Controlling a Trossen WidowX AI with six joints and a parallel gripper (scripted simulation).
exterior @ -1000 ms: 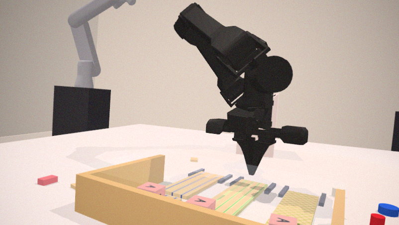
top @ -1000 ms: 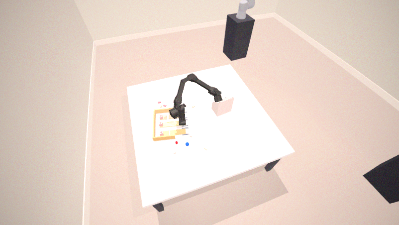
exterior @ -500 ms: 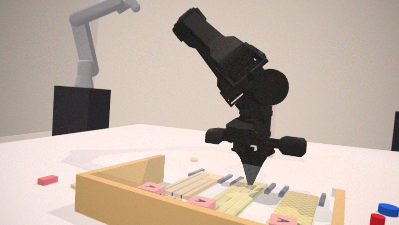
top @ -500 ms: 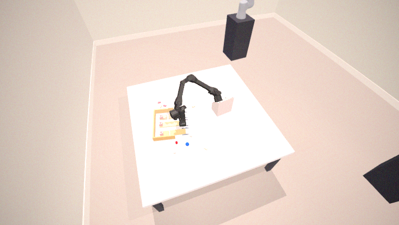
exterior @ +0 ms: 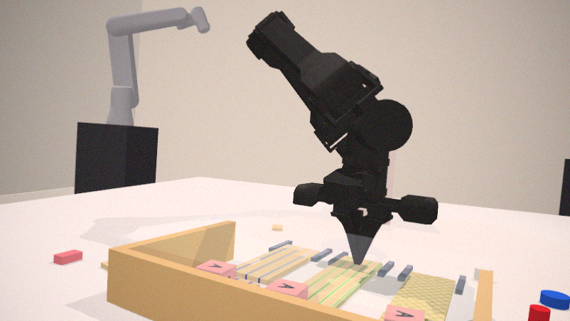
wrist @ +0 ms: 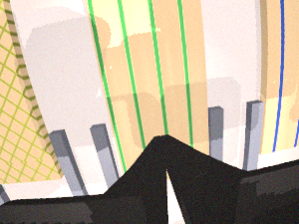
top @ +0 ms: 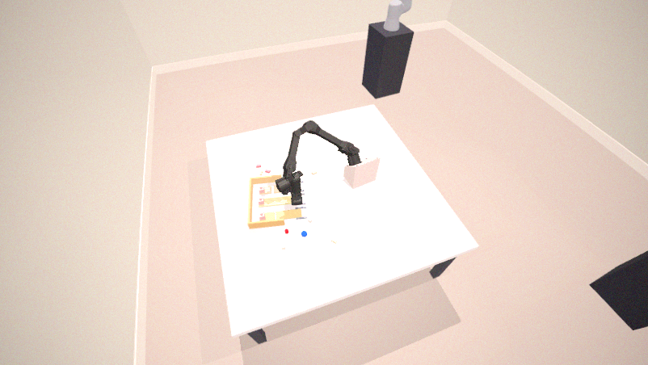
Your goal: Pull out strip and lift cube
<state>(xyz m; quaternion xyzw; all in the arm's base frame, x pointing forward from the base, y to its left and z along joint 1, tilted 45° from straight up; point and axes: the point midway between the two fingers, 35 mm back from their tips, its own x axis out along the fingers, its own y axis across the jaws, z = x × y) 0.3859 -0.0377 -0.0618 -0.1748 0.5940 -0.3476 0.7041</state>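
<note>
The green-lined strip lies 9 cm ahead of my gripper tip and 3 cm to the right of it. From my gripper tip the other things lie so: blue disc (4 cm ahead, 23 cm to the left); then red cylinder (12 cm ahead, 18 cm to the left, 1 cm above).
</note>
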